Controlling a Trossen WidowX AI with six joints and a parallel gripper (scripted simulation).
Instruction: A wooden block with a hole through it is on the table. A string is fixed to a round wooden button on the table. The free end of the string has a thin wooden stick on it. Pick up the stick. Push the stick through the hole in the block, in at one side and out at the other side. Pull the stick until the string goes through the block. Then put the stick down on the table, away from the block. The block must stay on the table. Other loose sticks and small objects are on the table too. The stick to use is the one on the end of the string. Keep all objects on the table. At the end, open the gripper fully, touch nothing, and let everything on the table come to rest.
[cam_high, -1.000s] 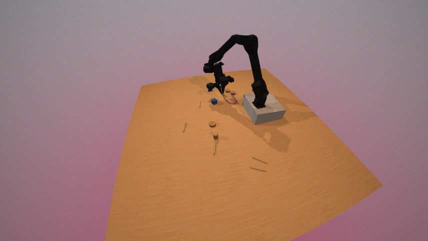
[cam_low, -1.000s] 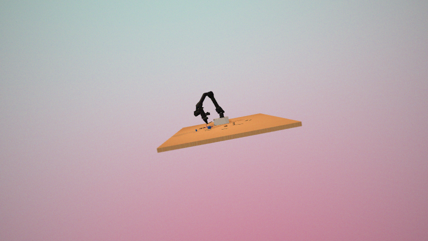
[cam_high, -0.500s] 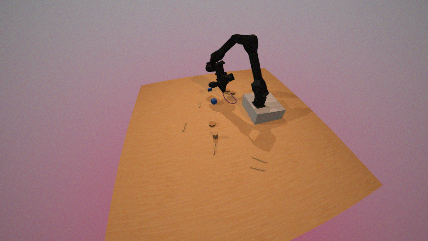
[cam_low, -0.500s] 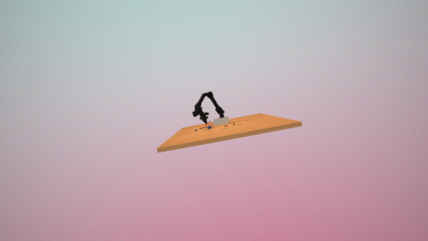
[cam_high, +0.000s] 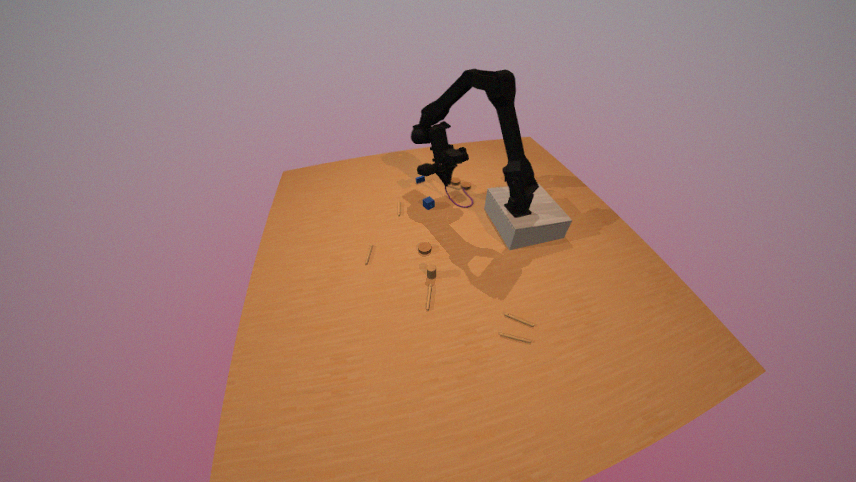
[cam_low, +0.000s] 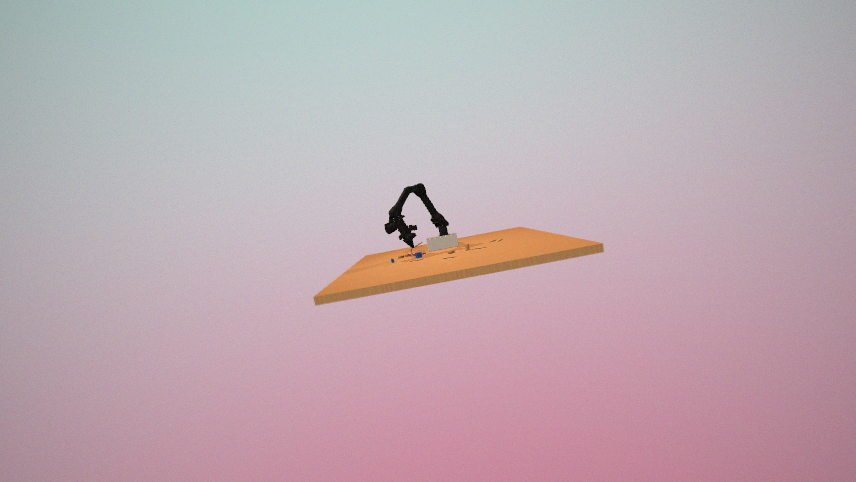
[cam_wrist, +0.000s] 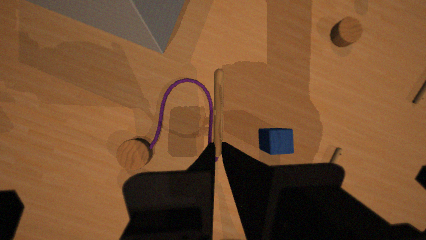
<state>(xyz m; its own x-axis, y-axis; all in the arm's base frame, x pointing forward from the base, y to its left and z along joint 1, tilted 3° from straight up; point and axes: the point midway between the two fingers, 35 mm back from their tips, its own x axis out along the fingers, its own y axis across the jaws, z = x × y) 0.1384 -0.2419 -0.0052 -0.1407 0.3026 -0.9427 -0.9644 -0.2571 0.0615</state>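
The blue block lies 80 mm ahead of my gripper tip, 20 mm to the left of it and 40 mm below it. From my gripper tip the other things lie so: small wooden cylinder: 180 mm ahead, 310 mm to the left, 40 mm below; thin stick: 10 mm to the left, 10 mm above.
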